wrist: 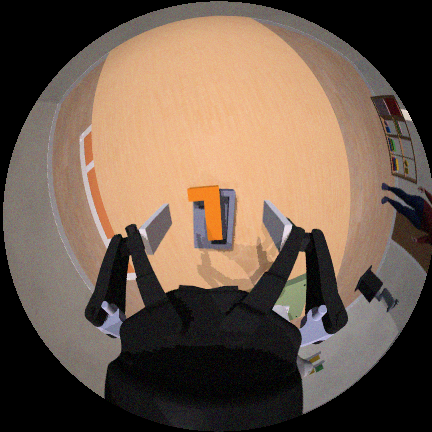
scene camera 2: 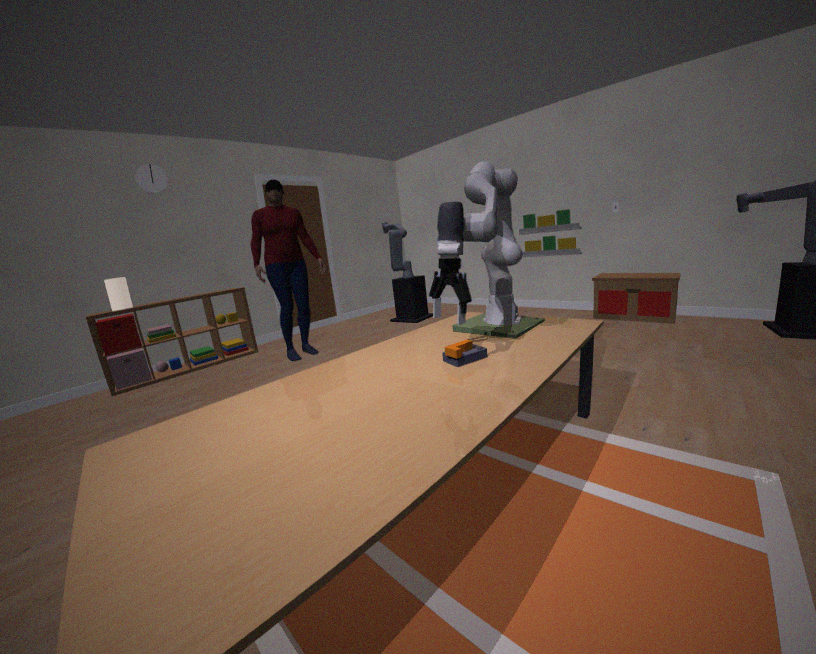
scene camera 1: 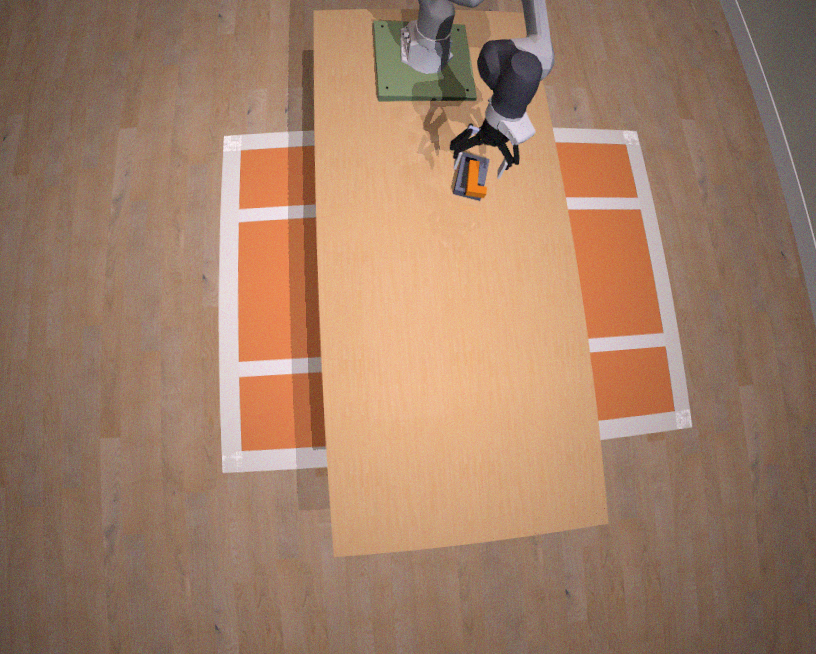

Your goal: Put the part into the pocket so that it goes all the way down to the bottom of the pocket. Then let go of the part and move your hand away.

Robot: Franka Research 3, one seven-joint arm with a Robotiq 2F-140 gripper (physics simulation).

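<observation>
The orange L-shaped part (scene camera 1: 472, 181) (scene camera 2: 458, 349) (wrist: 212, 215) lies on top of the grey-blue block with the pocket (scene camera 1: 459, 182) (scene camera 2: 471, 356) (wrist: 199, 232). It stands proud of the block, and its short arm reaches over the rim at one corner. Dark openings of the pocket show beside the part's long arm in the wrist view. How deep the part's underside sits is hidden. My gripper (scene camera 1: 479, 162) (scene camera 2: 449, 318) (wrist: 215, 211) is wide open and empty. It hangs above the block, with one finger to each side of it in the wrist view, touching neither.
The block stands on the wooden table (scene camera 1: 456, 340) (scene camera 2: 272, 442), near the green base plate (scene camera 1: 391, 81) (scene camera 2: 521, 329) of the arm. A person (scene camera 2: 282, 238) stands on the floor beyond the table, near a low shelf unit (scene camera 2: 248, 320).
</observation>
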